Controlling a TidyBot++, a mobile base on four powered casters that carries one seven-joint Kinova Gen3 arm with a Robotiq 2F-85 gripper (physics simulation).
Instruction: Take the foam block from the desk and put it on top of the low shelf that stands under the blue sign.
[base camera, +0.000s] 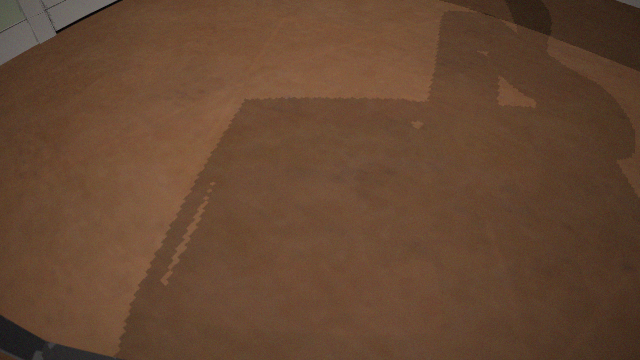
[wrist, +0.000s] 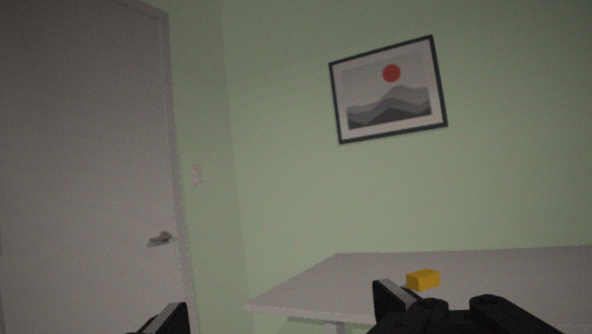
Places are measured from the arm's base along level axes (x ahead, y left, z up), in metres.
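Pixels of known places: gripper, between the fingertips: (wrist: 282, 313).
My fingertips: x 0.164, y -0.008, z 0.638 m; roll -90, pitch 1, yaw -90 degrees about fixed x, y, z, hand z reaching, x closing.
Ahead of a thing's pixels: the offset from my fingertips to its middle. "spot": to the spot under its first point. Level surfaces: height alone.
A yellow foam block @[0.895 m ahead, 0.441 m right, 0.292 m down] (wrist: 423, 280) lies on the light desk @[0.314 m down] (wrist: 305, 295) at the lower right of the wrist view, a little way in from the desk's front edge. My gripper (wrist: 282, 313) is open, with its two black fingertips wide apart at the bottom of the wrist view. The block shows beyond and just right of the right fingertip, apart from it. The low shelf and the blue sign do not show in either view.
A grey door (wrist: 85, 165) with a handle @[spot: 1.401 m ahead, 0.546 m left, 0.115 m down] (wrist: 161, 239) stands at the left of the wrist view. A framed mountain picture (wrist: 390, 95) hangs on the green wall (wrist: 285, 190) above the desk. Shadows fall across the brown floor @[1.034 m down] (base camera: 125, 165) in the base view.
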